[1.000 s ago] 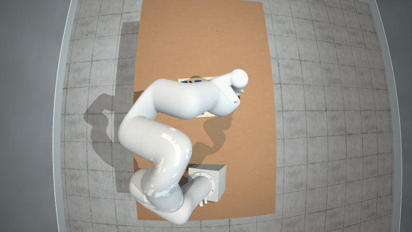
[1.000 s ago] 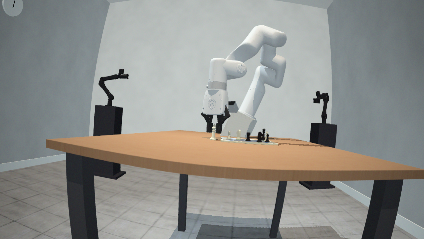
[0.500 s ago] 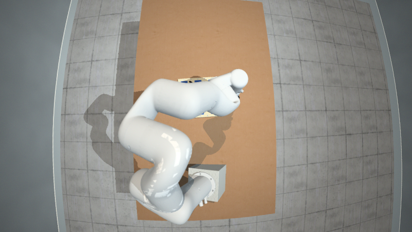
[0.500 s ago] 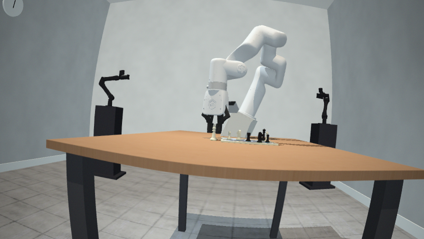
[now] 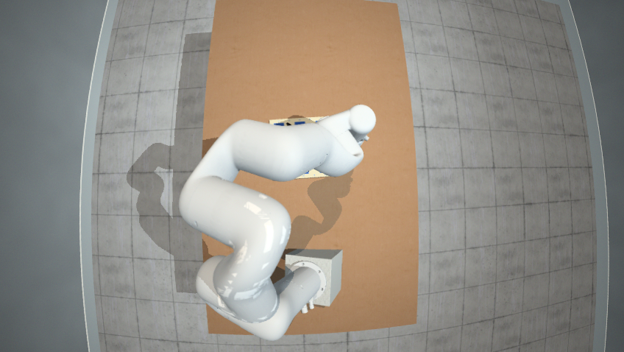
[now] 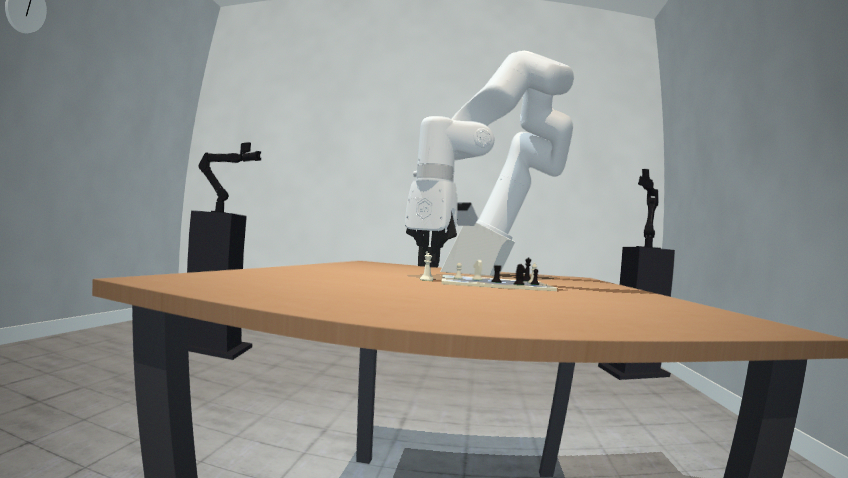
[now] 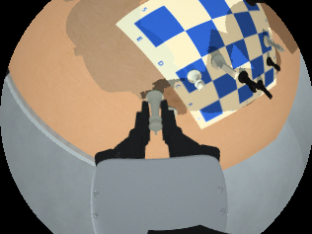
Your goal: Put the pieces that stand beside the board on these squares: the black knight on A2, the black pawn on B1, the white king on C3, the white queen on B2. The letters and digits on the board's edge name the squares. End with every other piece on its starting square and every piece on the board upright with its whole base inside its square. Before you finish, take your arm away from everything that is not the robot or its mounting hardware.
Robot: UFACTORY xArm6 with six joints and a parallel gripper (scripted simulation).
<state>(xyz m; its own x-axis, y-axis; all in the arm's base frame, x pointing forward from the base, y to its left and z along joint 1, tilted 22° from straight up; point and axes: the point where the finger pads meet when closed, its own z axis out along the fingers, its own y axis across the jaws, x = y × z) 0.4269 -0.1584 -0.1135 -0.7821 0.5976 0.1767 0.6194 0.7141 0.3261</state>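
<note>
Now: the chessboard 14 cm to the left of my hand, 4 cm below it and 1 cm ahead of it. Also, from my hand: white piece (1 cm below); black chess piece (22 cm to the left, 6 cm behind, 1 cm below); pale piece (10 cm to the left, 2 cm below).
</note>
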